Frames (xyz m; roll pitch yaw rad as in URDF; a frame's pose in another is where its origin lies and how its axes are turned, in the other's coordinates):
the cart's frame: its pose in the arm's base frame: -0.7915 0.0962 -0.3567 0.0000 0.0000 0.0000
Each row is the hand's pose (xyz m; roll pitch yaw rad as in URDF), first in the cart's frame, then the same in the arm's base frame.
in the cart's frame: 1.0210 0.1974 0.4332 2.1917 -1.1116 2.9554
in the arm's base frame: 0.2295 0.2936 0.0765 2.1917 -1.1116 2.9554
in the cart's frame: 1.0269 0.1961 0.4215 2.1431 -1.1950 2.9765
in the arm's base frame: 0.2354 0.2923 0.0648 2.1431 -1.1950 2.9765
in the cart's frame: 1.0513 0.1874 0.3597 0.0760 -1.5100 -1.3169
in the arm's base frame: 0.2598 0.2836 0.0030 0.0760 -1.5100 -1.3169
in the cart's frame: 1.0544 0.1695 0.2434 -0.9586 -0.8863 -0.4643
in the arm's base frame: 0.2629 0.2657 -0.1133 -0.9586 -0.8863 -0.4643
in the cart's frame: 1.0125 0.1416 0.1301 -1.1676 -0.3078 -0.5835
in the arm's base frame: 0.2210 0.2378 -0.2266 -1.1676 -0.3078 -0.5835
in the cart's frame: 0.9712 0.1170 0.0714 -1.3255 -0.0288 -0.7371
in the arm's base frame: 0.1797 0.2132 -0.2853 -1.3255 -0.0288 -0.7371
